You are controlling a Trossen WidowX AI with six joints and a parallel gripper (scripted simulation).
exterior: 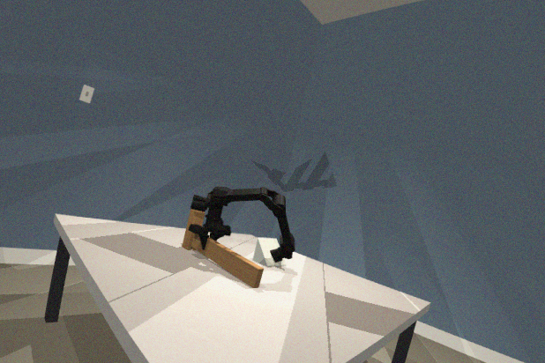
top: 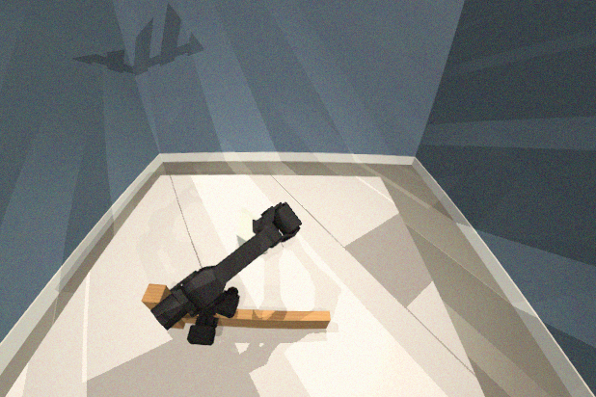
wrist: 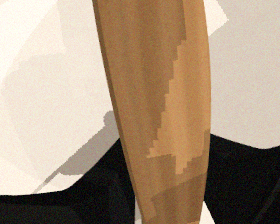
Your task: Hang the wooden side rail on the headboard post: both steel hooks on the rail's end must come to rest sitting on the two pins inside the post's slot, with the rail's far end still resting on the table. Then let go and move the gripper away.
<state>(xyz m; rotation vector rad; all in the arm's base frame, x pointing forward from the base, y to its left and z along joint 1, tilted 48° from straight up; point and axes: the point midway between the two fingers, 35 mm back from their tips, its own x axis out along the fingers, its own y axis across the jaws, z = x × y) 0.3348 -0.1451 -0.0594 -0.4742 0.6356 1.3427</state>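
Right now the headboard post is 2 cm behind my gripper tip, 13 cm to the right of it and 4 cm above it.
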